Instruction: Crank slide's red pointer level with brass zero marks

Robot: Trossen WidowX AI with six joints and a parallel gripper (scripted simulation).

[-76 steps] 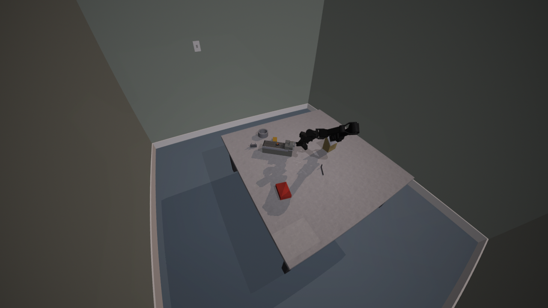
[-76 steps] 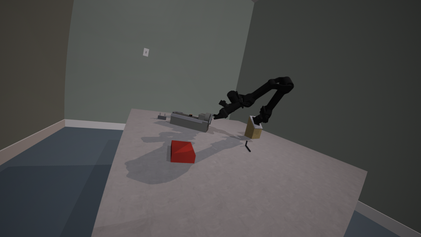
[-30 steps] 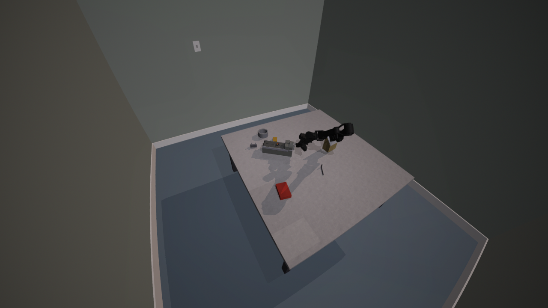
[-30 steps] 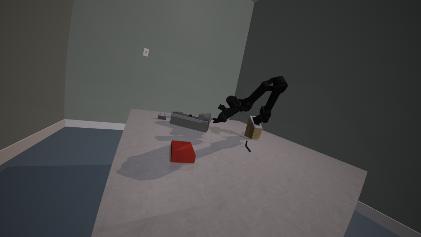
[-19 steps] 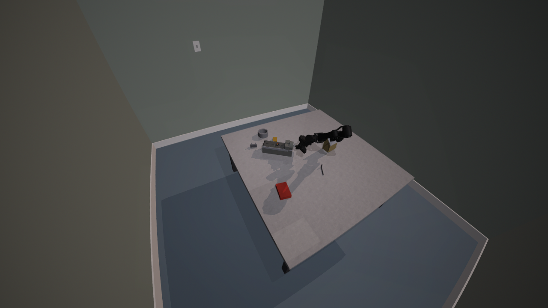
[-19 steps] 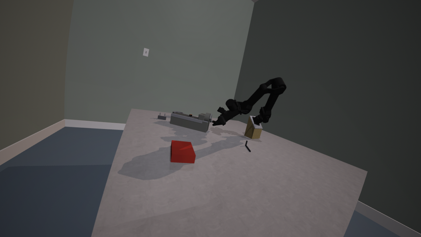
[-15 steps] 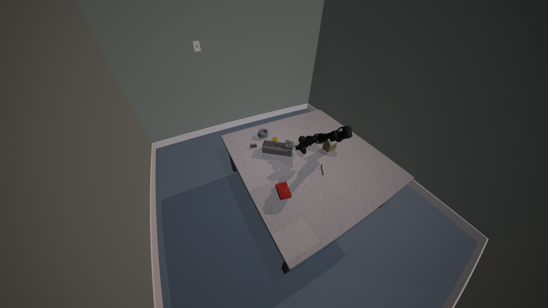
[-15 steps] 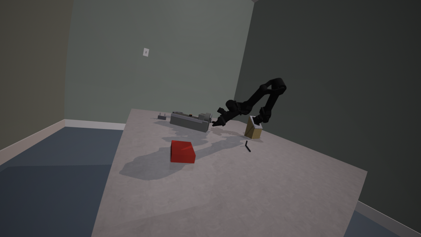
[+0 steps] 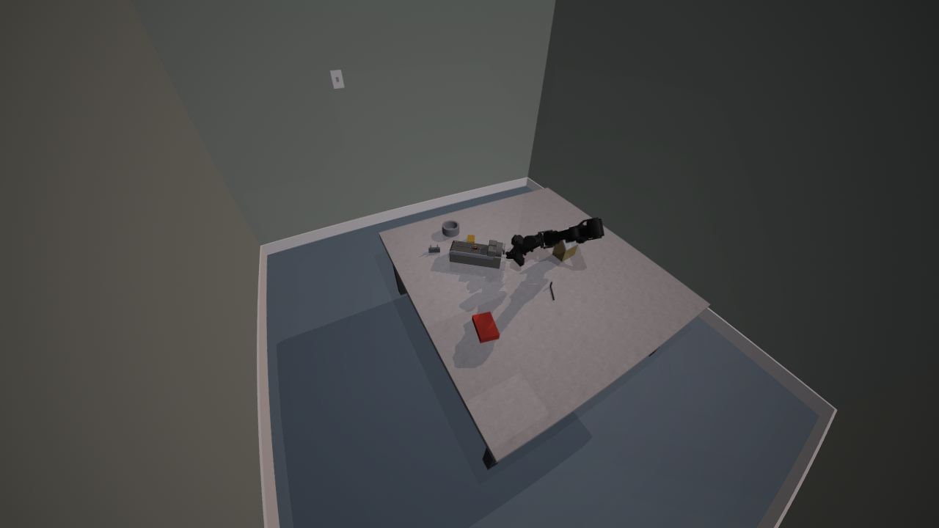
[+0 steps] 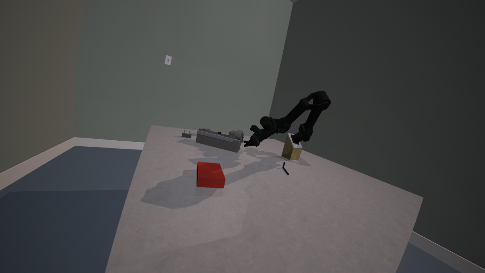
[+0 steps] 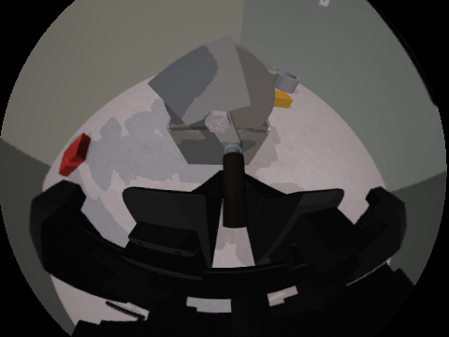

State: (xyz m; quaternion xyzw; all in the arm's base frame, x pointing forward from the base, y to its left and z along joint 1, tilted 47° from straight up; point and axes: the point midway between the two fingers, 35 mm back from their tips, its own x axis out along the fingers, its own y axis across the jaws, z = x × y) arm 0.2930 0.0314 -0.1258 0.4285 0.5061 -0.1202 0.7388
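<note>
Right now the black crank handle is 1 cm behind my gripper tip, 1 cm to the left of it and 3 cm above it. The rest, counted from my gripper tip: yellow block (9 cm ahead, 23 cm to the right, 2 cm below); then red pointer (14 cm ahead, 9 cm to the right, 5 cm above); then black bent key (9 cm behind, 26 cm to the left, 3 cm below).
</note>
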